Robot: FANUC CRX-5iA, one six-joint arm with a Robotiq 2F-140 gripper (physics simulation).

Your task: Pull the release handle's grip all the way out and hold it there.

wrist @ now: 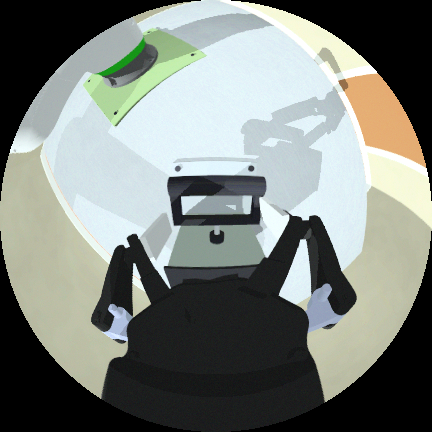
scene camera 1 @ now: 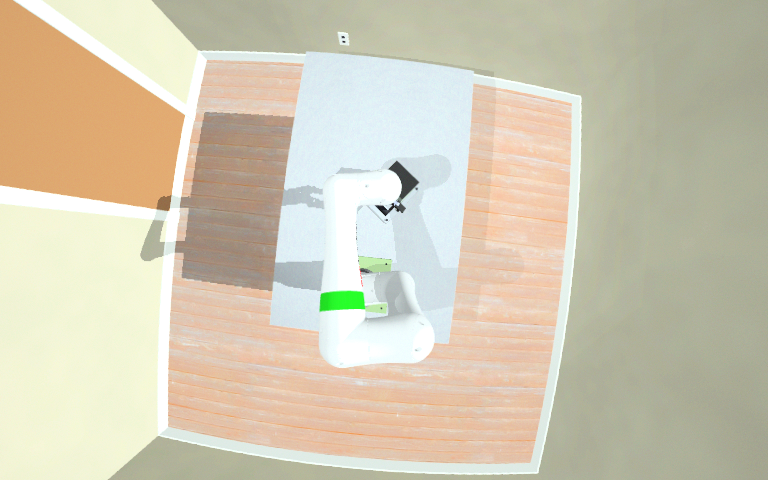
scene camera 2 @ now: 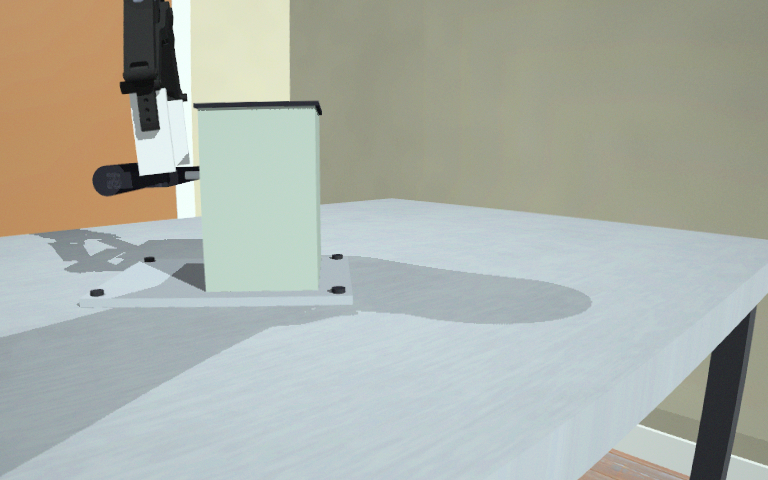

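Observation:
The release handle (scene camera 2: 110, 181) (wrist: 216, 186) is a dark rectangular frame with a thick round grip bar. A short light rod joins it to the pale green housing (scene camera 2: 260, 198) (wrist: 212, 250), which has a black lid (scene camera 1: 405, 180) (scene camera 2: 257, 105). My gripper (scene camera 2: 165, 168) (wrist: 213, 214) is open, with nothing between its white finger pads. It reaches down from above, one pad towards each side of the handle's frame. In the wrist view the right pad shows close to the frame's right end and the left pad stands out beyond the left end. Contact cannot be told. The arm hides much of the handle in scene camera 1.
The housing stands on a pale base plate (scene camera 2: 220, 301) (wrist: 215, 165) with dark bolts, on the light grey table (scene camera 1: 385, 107) (scene camera 2: 453, 384). The arm's green mounting plate (scene camera 1: 376, 263) (wrist: 175, 52) is on the same table. The white arm (scene camera 1: 341, 243) spans above it.

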